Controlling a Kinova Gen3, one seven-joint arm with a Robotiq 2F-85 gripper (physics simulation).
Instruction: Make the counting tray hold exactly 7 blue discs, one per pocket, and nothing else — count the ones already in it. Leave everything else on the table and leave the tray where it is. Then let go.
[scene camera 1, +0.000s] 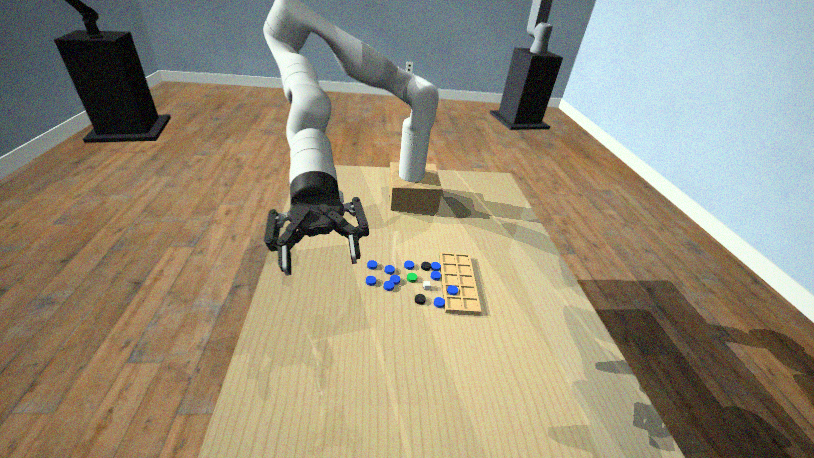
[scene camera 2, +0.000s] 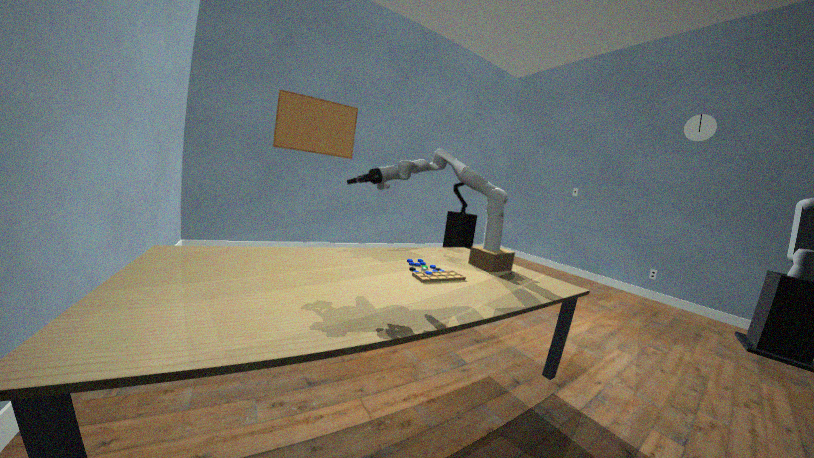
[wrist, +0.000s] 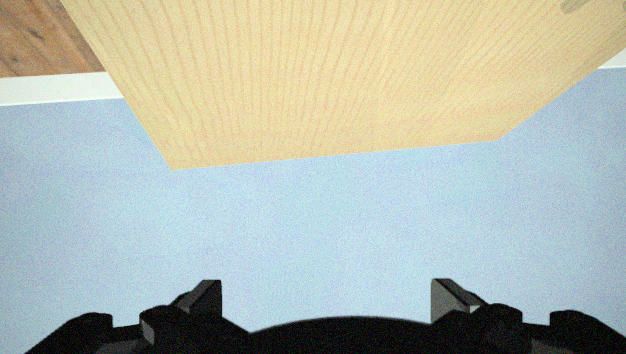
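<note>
The counting tray (scene camera 1: 463, 311) (scene camera 2: 463, 279) is wooden, with two columns of pockets, and lies on the table. A blue disc (scene camera 1: 452, 289) is in its left column, near the lower end in scene camera 1; the other pockets look empty. Blue discs (scene camera 1: 435, 266) (scene camera 1: 435, 275) (scene camera 1: 439, 301) lie close beside the tray's left edge; whether they touch it is unclear. Several blue discs (scene camera 1: 371, 264) (scene camera 1: 389, 268) (scene camera 1: 408, 264) (scene camera 1: 370, 280) (scene camera 1: 388, 285) (scene camera 1: 395, 279) lie farther left. My gripper (scene camera 1: 319, 265) (scene camera 2: 349, 181) (wrist: 326, 302) is open and empty, high above the table.
A green disc (scene camera 1: 412, 277), two black discs (scene camera 1: 425, 266) (scene camera 1: 420, 299) and a small white cube (scene camera 1: 426, 284) lie among the blue discs, left of the tray. The arm's wooden base block (scene camera 1: 415, 198) (scene camera 2: 490, 259) stands behind them on the table (scene camera 1: 341, 398) (scene camera 2: 199, 301) (wrist: 325, 75).
</note>
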